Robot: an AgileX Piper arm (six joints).
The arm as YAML. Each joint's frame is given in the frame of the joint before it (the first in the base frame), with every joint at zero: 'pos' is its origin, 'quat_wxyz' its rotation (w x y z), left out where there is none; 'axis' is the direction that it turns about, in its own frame. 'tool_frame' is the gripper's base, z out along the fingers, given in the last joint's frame.
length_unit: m
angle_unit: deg
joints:
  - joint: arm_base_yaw
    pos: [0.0, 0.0, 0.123]
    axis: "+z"
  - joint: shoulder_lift
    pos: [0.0, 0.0, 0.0]
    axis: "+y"
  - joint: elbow
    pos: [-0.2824, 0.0, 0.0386]
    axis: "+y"
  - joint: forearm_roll
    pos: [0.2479, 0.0, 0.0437]
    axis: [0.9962, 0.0, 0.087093]
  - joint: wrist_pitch
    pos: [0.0, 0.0, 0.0]
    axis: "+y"
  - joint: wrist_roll
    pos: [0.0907, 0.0, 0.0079]
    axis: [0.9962, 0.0, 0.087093]
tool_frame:
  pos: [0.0, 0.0, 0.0]
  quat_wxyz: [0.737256, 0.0, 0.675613, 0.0]
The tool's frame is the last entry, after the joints.
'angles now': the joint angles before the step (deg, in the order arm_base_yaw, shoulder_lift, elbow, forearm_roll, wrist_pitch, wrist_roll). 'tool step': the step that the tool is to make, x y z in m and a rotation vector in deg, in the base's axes. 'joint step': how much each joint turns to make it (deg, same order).
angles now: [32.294 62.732 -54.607 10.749 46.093 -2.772]
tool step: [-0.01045 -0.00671 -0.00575 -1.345 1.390 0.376]
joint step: [0.001 -2.161 2.152 -0.415 1.935 0.001]
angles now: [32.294 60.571 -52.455 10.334 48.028 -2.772]
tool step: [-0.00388 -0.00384 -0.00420 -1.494 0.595 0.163]
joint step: [-0.068 -0.810 1.087 -0.958 1.039 0.001]
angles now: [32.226 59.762 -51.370 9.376 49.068 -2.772]
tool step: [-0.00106 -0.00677 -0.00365 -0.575 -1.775 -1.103]
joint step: [-0.967 -1.355 1.795 -1.389 -1.662 -0.034]
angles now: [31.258 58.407 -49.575 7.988 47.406 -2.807]
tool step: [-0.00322 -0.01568 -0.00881 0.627 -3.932 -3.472]
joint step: [-2.996 -3.474 4.615 -1.326 -4.899 -0.059]
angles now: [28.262 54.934 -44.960 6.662 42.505 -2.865]
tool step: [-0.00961 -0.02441 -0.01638 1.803 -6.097 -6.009]
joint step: [-5.277 -6.226 7.988 -0.883 -8.079 -0.063]
